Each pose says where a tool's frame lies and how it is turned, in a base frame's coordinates. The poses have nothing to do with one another.
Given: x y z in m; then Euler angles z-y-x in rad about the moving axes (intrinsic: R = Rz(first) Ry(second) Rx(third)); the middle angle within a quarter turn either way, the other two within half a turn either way.
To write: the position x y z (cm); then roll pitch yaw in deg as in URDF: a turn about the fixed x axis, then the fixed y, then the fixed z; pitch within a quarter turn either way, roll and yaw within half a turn. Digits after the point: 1 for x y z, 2 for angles.
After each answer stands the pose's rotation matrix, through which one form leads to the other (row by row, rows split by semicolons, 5 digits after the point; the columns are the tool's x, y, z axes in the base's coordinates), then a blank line. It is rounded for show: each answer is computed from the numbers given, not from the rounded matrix.
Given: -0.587 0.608 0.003 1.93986 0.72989 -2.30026
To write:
-58.7 60.8 0.3 -131.80 41.82 111.15
-0.26884 0.80092 -0.53502; 0.69507 -0.22321 -0.68342; -0.66679 -0.55561 -0.49669

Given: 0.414 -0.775 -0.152 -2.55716 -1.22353 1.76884
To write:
41.4 -77.5 -15.2 101.35 -70.10 -146.51
-0.28384 0.66036 -0.69524; -0.18777 0.67275 0.71565; 0.94031 0.33368 -0.06696

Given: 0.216 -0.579 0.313 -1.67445 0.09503 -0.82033
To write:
21.6 -57.9 31.3 -47.00 5.44 -95.94
-0.10300 0.68550 0.72075; -0.99015 -0.00154 -0.14004; -0.09489 -0.72807 0.67890

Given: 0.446 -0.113 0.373 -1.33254 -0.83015 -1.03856
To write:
44.6 -11.3 37.3 -59.51 -47.56 -76.35
0.15925 0.64321 0.74894; -0.65570 -0.49821 0.56731; 0.73803 -0.58143 0.34242

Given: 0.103 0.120 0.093 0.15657 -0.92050 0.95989
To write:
10.3 12.0 9.3 55.00 -52.74 8.97
0.59802 -0.73342 -0.32323; 0.09440 0.46493 -0.88030; 0.79590 0.49592 0.34728

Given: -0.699 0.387 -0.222 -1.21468 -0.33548 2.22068
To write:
-69.9 38.7 -22.2 127.24 -19.22 -69.60
0.32920 -0.65851 -0.67675; -0.88501 0.03471 -0.46428; 0.32922 0.75177 -0.57136

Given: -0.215 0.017 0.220 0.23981 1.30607 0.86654
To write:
-21.5 1.7 22.0 49.65 74.83 13.74
0.25416 0.56071 0.78804; 0.06215 0.80364 -0.59186; -0.96516 0.19940 0.16941

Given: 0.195 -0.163 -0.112 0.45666 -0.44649 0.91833
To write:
19.5 -16.3 -11.2 52.62 -25.58 26.16
0.80954 -0.57567 0.11507; 0.39773 0.39364 -0.82877; 0.43180 0.71669 0.54763

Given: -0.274 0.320 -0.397 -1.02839 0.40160 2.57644
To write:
-27.4 32.0 -39.7 147.62 23.01 -58.92
0.47513 -0.61523 -0.62908; -0.78833 -0.61523 0.00628; -0.39089 0.49294 -0.77732

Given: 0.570 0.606 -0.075 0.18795 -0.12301 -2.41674
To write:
57.0 60.6 -7.5 -138.47 -7.05 10.77
0.97497 0.21979 -0.03365; 0.18543 -0.72021 0.66851; 0.12270 -0.65802 -0.74294

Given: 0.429 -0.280 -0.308 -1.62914 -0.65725 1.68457
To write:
42.9 -28.0 -30.8 96.52 -37.66 -93.34
-0.04616 -0.07794 -0.99589; -0.79033 0.61258 -0.01131; 0.61094 0.78656 -0.08988

